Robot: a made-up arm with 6 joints.
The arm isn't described. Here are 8 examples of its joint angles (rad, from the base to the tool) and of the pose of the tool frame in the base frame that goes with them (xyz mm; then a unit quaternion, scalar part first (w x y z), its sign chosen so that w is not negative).
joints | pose
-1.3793 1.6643 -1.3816 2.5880 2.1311 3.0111 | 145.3 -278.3 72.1 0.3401 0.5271 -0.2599 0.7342
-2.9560 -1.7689 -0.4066 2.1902 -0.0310 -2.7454 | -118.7 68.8 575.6 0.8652 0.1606 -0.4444 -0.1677
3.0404 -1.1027 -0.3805 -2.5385 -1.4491 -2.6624 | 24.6 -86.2 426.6 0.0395 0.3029 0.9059 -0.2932
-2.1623 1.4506 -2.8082 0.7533 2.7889 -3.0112 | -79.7 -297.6 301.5 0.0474 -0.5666 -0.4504 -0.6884
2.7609 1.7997 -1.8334 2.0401 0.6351 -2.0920 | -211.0 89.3 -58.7 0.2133 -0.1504 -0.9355 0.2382
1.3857 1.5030 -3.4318 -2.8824 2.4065 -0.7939 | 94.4 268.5 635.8 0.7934 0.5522 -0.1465 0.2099
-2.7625 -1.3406 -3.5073 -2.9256 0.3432 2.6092 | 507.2 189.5 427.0 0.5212 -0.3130 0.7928 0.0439
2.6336 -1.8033 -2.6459 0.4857 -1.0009 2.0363 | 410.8 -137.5 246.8 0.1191 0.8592 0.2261 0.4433
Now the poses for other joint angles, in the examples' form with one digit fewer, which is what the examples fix.
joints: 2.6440 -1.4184 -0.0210 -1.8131 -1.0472 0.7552
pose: -87 -140 441 0.599 0.509 -0.613 -0.077
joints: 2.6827 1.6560 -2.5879 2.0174 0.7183 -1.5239
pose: -467 222 160 0.551 -0.226 -0.748 0.293
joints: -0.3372 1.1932 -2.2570 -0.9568 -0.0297 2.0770
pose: 536 -93 363 0.206 -0.644 0.566 -0.472
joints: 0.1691 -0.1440 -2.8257 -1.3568 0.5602 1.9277
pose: 19 21 968 0.323 -0.084 0.292 -0.896
